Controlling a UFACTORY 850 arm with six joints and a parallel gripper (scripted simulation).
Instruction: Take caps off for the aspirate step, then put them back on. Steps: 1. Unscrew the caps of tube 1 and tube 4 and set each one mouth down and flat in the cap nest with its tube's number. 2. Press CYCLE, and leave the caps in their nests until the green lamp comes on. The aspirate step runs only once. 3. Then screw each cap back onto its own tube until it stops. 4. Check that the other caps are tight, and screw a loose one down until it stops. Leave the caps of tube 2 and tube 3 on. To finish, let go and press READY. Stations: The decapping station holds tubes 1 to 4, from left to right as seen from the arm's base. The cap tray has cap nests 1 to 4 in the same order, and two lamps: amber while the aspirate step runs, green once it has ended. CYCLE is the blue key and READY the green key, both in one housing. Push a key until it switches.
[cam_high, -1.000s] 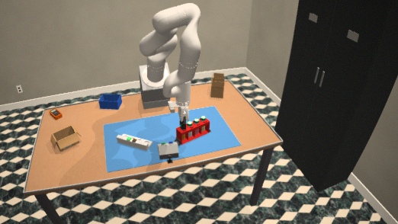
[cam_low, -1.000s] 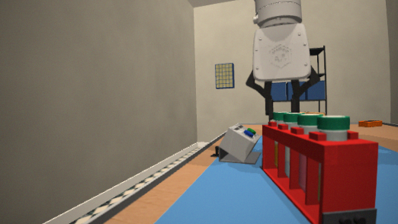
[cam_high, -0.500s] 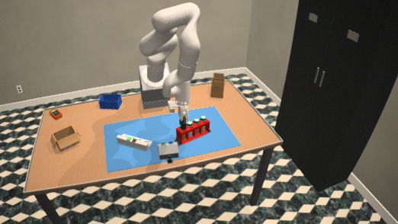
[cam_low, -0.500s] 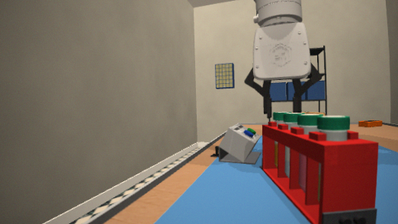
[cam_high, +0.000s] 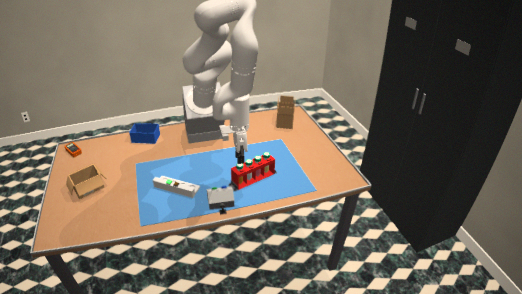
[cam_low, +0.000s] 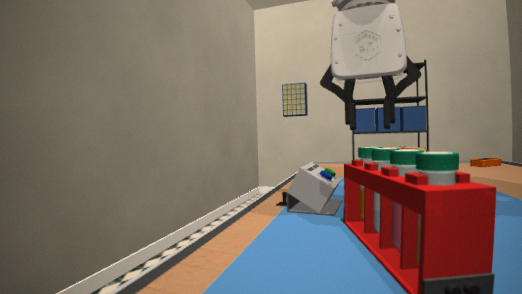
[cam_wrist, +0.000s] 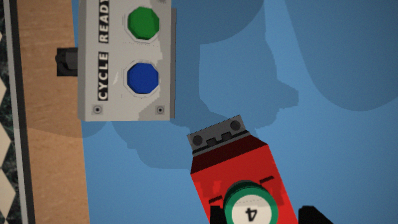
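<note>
My hand is 5 cm above the tube cap. Round my hand: green ready key: 13 cm to the right, 10 cm below, 8 cm ahead; green cap: 14 cm to the left, 6 cm behind, 5 cm below; blue cycle key: 10 cm below, 9 cm to the right, 8 cm ahead.
</note>
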